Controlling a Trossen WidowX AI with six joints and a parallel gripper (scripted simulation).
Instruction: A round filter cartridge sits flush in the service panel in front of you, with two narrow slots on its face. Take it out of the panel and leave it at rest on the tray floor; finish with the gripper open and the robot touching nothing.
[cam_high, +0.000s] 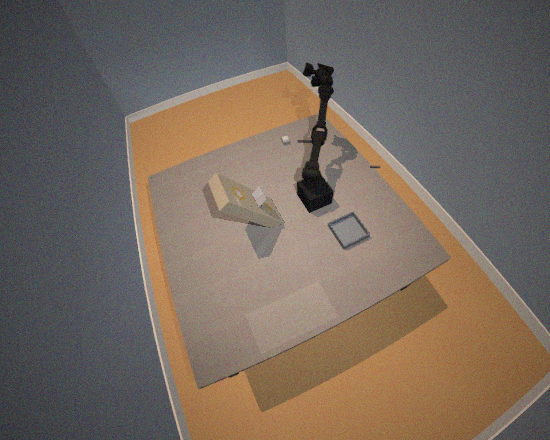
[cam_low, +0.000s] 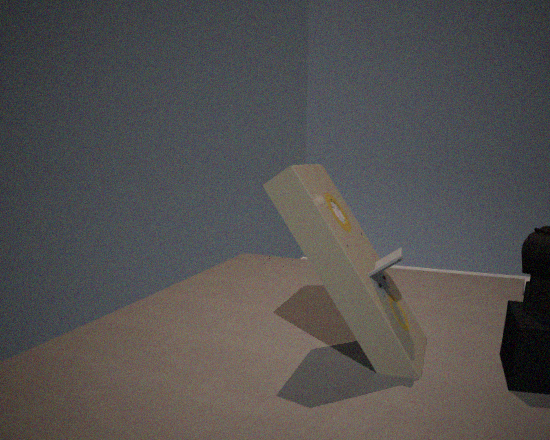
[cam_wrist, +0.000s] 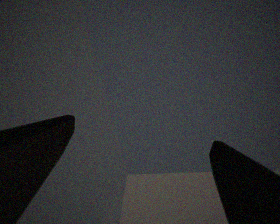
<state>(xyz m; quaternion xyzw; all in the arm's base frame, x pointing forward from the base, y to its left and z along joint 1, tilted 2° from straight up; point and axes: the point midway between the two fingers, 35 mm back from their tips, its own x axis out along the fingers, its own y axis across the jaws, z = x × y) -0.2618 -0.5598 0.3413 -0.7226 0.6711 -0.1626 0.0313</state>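
My gripper tip is now 650 mm short of the white round cartridge, 630 mm to the right of it and 200 mm above it. Round my gripper tip: beige panel: 630 mm to the left, 610 mm ahead, 270 mm below; then grey bracket: 620 mm to the left, 550 mm ahead, 290 mm below; then grey tray: 870 mm to the left, 430 mm below, 180 mm ahead.
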